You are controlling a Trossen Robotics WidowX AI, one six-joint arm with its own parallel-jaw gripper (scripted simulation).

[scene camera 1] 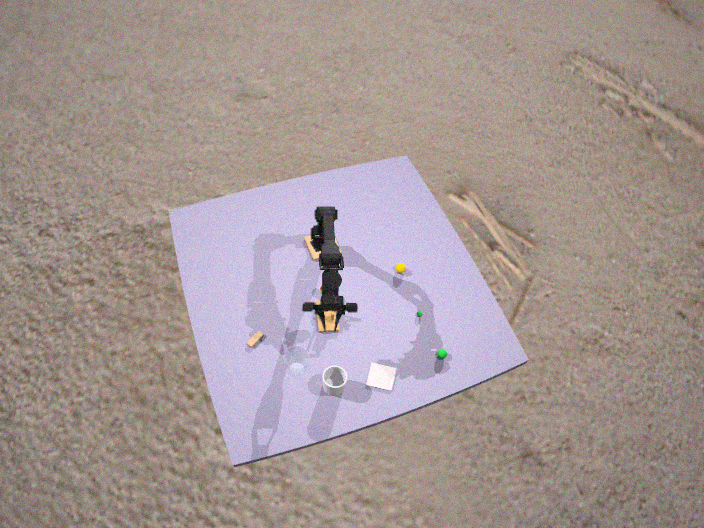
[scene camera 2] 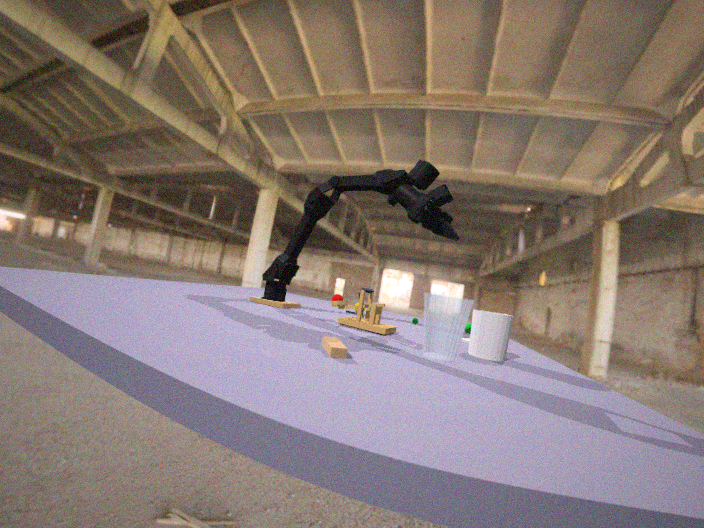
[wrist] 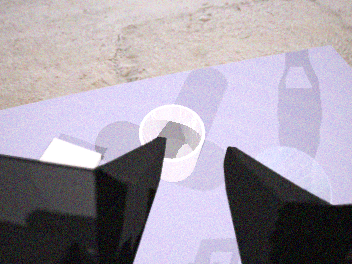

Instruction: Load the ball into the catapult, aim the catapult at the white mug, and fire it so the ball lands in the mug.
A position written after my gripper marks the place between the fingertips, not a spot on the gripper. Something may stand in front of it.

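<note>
My gripper (scene camera 2: pixel 456 238), (scene camera 1: pixel 330 332), (wrist: pixel 195 150) is there for me to see. I see a white mug (scene camera 2: pixel 490 332), (wrist: pixel 184 131) as well, and likewise a clear glass (scene camera 2: pixel 445 318), (wrist: pixel 301 169). There is a wooden catapult (scene camera 2: pixel 374 325) too, though in the wrist view the catapult is out of frame. And I see a white square pad (wrist: pixel 60 151).
</note>
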